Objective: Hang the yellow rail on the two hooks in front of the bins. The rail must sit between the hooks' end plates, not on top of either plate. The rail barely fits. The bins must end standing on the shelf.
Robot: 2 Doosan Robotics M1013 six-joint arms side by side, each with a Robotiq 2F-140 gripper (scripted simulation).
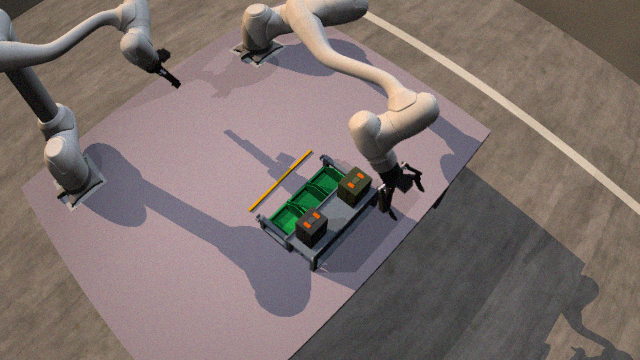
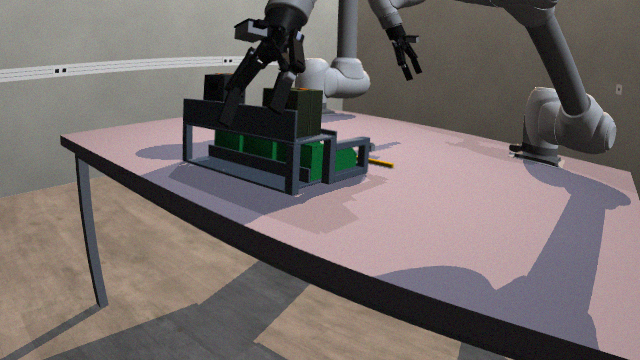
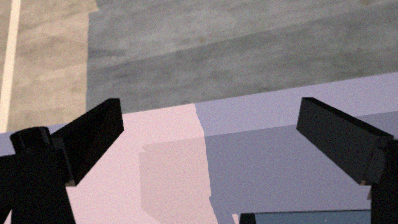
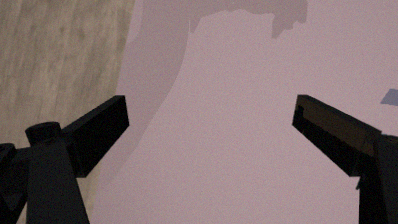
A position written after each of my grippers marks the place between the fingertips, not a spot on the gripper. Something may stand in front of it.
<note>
In view: my left gripper (image 2: 246, 117), my right gripper (image 2: 415, 76), a grey shelf (image 2: 260, 122), an olive box (image 2: 308, 102) and a dark box (image 1: 312, 225).
The olive box shows as well in image 1 (image 1: 356, 184). My left gripper also shows in image 3 (image 3: 210, 114). My right gripper also shows in image 4 (image 4: 211, 110). Image 4 does not show the grey shelf: it is out of frame. Image 3 misses the olive box: it is out of frame.
</note>
